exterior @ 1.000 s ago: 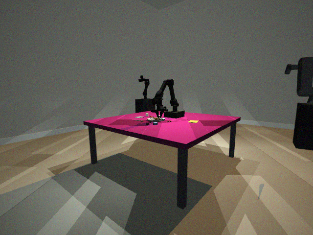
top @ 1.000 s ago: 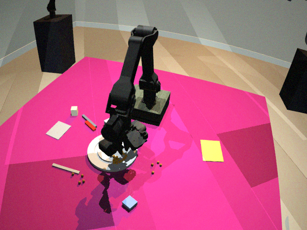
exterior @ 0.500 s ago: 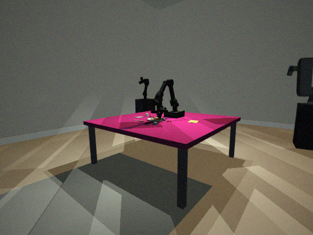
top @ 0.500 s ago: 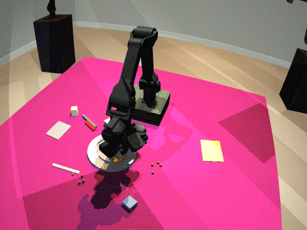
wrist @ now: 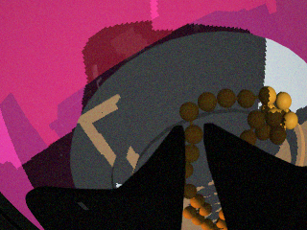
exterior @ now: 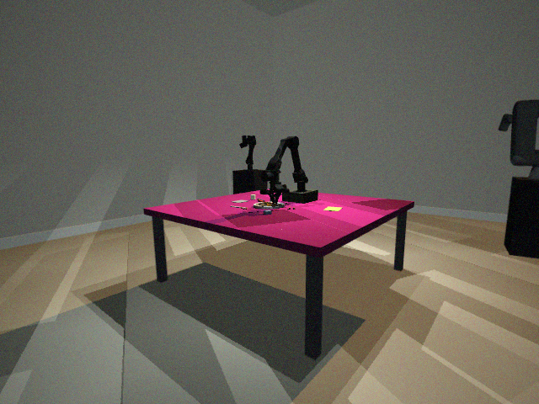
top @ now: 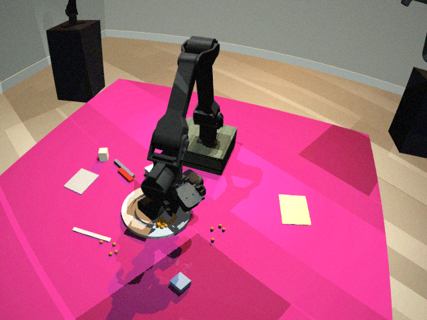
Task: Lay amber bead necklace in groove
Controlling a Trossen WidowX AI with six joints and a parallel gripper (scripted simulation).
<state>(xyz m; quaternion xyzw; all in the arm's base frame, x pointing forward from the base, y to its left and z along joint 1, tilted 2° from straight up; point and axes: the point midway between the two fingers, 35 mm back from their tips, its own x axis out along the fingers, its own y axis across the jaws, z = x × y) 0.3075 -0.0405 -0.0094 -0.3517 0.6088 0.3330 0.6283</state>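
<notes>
The round bead board lies 1 cm behind my gripper tip, 5 cm to the right of it and 1 cm below it. Also, from my gripper tip: white block 16 cm behind, 11 cm to the right; blue block 20 cm ahead, 7 cm to the left, 1 cm below; white strip 12 cm ahead, 20 cm to the right, 1 cm below.
</notes>
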